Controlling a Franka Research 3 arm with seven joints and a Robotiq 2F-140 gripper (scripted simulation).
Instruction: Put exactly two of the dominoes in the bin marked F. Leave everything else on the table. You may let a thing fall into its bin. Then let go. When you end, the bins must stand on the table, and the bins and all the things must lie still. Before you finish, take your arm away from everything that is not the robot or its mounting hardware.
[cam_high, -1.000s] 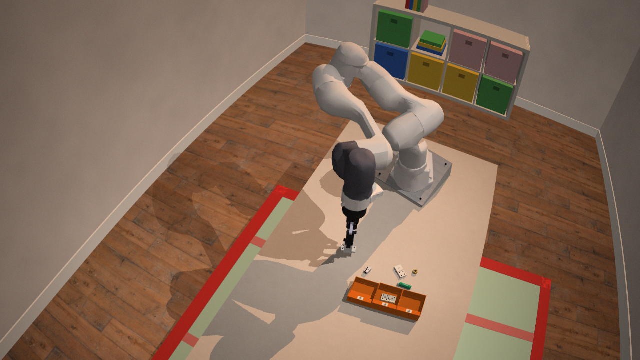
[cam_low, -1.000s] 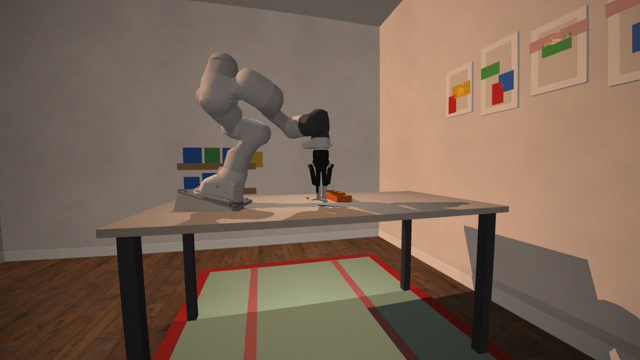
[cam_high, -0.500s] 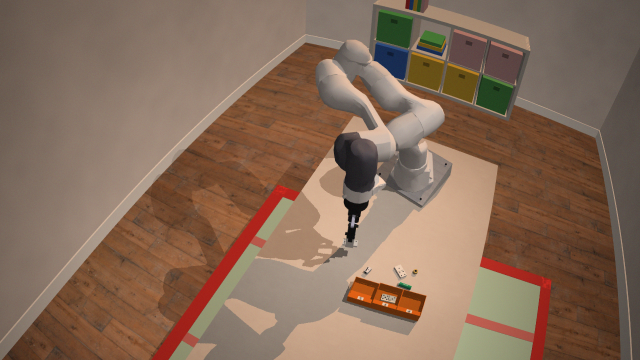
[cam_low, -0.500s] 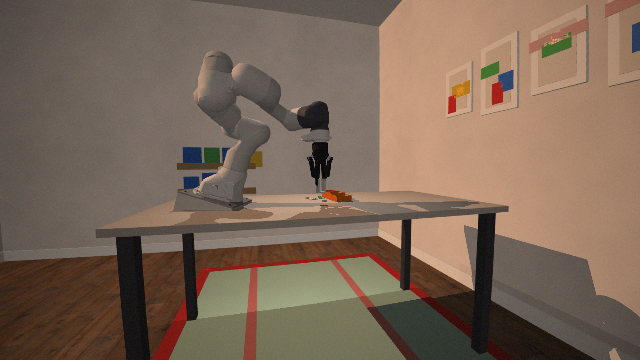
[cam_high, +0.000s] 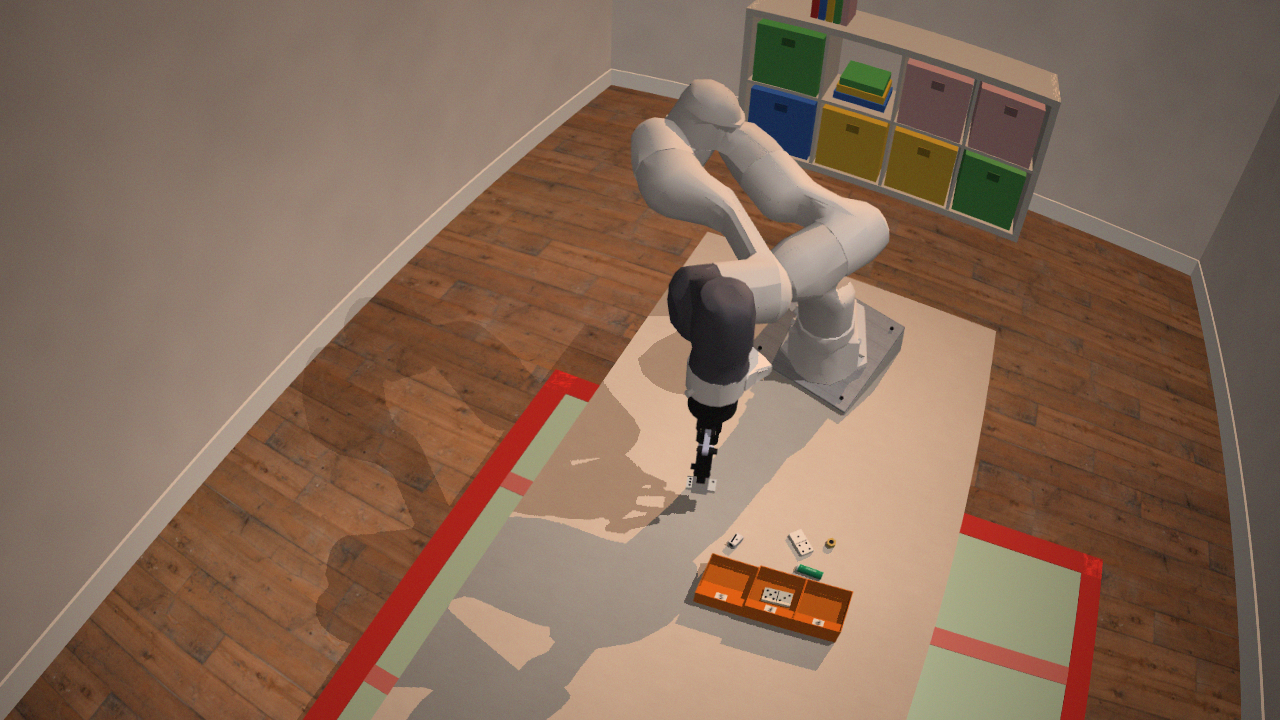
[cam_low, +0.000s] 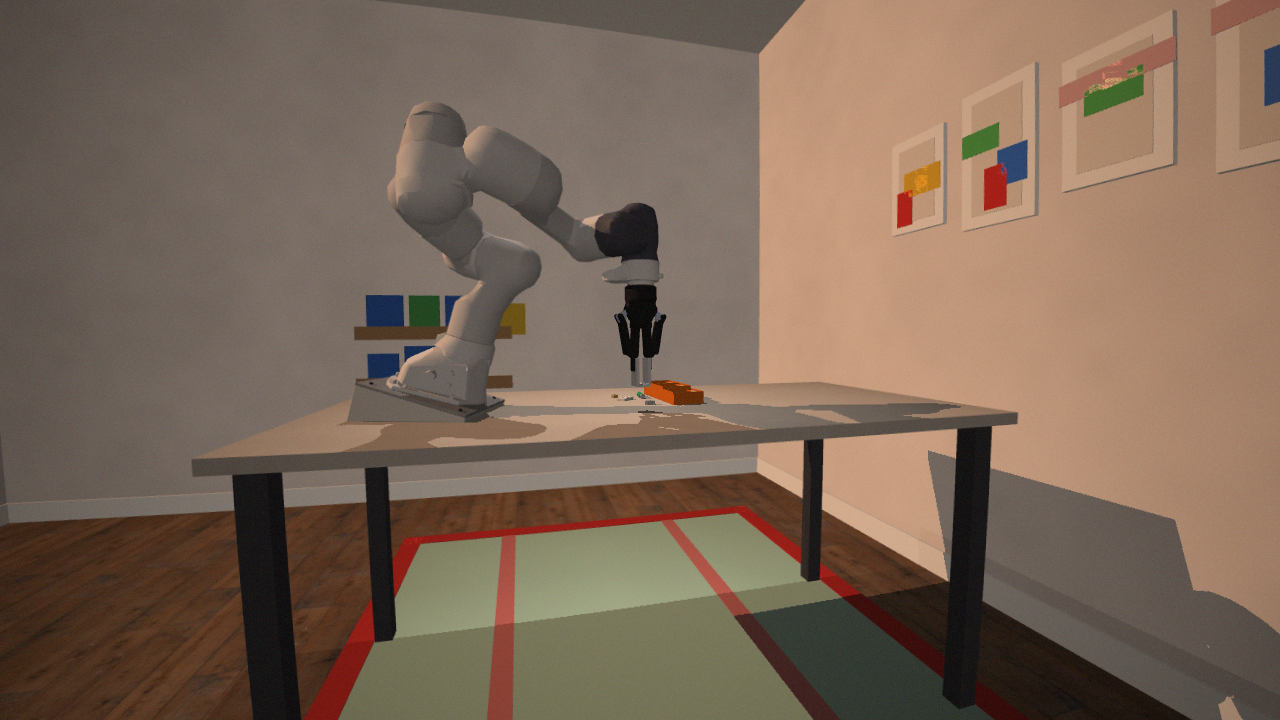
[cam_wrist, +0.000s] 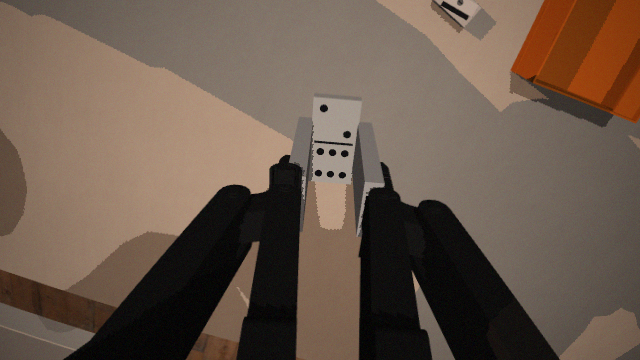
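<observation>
My gripper is now 16 cm short of the orange three-compartment bin, 18 cm to the right of it and 7 cm above it. Round my hand: brass nut 2 cm ahead, 25 cm to the left, 9 cm below; then green battery 9 cm ahead, 23 cm to the left, 9 cm below; then grey ribbed item 6 cm ahead, 8 cm to the left, 9 cm below.
</observation>
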